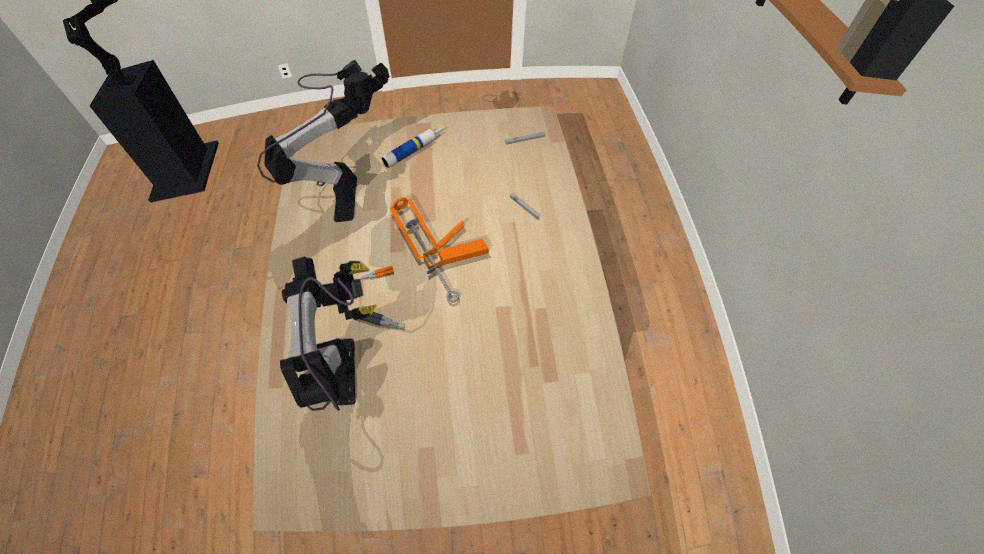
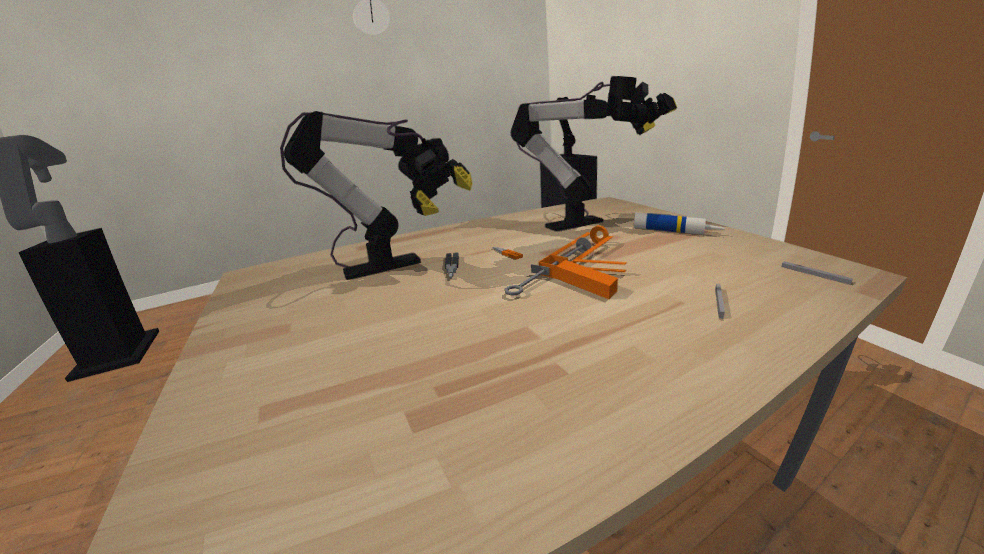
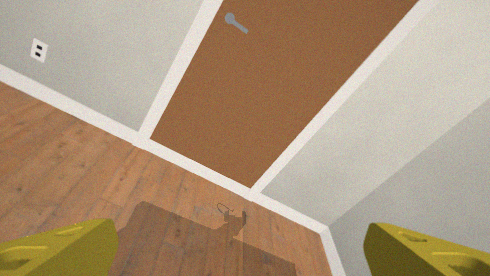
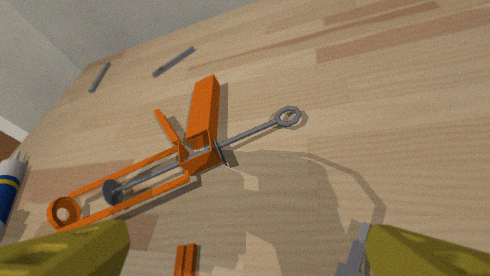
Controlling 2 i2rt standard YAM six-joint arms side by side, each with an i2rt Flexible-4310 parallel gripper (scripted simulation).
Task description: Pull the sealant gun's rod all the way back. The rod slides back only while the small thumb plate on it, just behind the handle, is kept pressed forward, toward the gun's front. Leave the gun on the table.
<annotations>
orange sealant gun: image 1 460, 252; image 2; image 4; not seen in image 3 (out of frame)
same spot on orange sealant gun: [image 2: 590, 279] = [image 4: 213, 91]
</annotations>
